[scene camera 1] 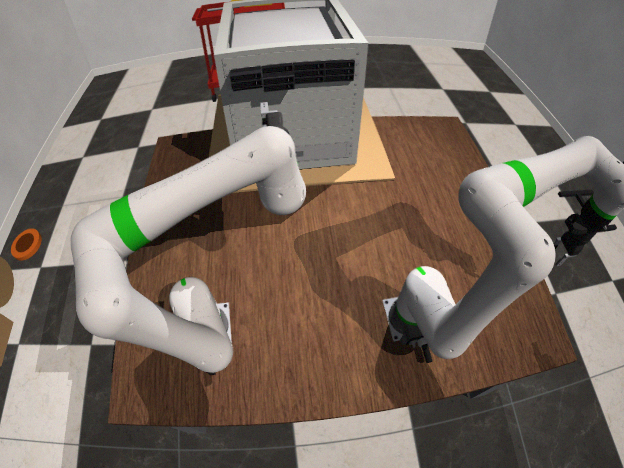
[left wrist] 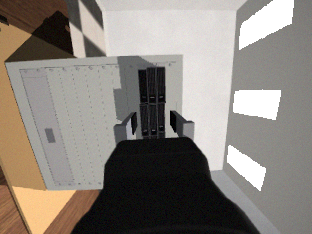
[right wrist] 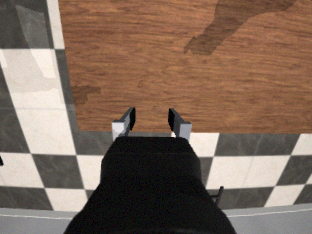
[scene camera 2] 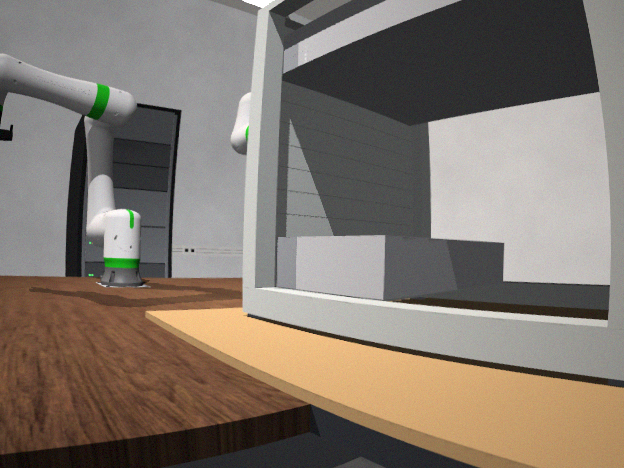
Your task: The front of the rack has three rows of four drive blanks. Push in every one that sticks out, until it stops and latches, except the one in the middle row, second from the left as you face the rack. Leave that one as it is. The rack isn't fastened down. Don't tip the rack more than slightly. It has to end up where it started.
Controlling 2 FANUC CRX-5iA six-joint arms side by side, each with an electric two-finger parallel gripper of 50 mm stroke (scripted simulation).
grey rack: scene camera 1; left wrist; scene camera 2 356,91; not seen in the right wrist view (out of frame)
same spot on grey rack: (scene camera 1: pixel 323 119) = (left wrist: pixel 99 159)
